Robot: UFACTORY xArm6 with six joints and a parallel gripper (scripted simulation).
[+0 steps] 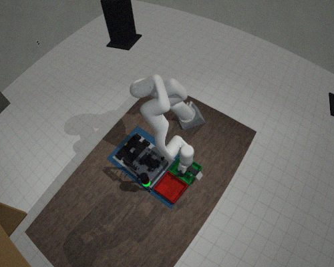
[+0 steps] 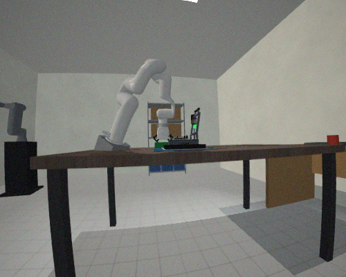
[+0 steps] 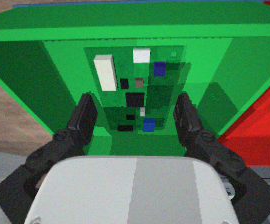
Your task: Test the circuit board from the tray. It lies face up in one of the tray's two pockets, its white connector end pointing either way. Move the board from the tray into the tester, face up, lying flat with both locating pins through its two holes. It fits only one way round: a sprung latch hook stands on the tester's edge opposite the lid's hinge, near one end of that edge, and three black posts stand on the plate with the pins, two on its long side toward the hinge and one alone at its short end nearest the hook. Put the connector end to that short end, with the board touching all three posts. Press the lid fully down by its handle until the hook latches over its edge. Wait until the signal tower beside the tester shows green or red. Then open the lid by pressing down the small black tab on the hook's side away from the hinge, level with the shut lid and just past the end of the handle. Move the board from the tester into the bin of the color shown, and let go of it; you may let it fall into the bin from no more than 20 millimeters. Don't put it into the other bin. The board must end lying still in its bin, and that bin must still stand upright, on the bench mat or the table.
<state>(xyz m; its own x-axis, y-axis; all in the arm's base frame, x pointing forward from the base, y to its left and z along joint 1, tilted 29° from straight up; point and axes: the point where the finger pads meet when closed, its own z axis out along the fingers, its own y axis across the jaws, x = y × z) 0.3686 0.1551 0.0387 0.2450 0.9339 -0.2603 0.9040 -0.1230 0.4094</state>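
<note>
Now: the green bin right at my hand. Also, from my hand: red bin 15 cm ahead, 4 cm to the right; black latch block 15 cm to the right, 7 cm above, 1 cm ahead; green circuit board 1 cm below.
</note>
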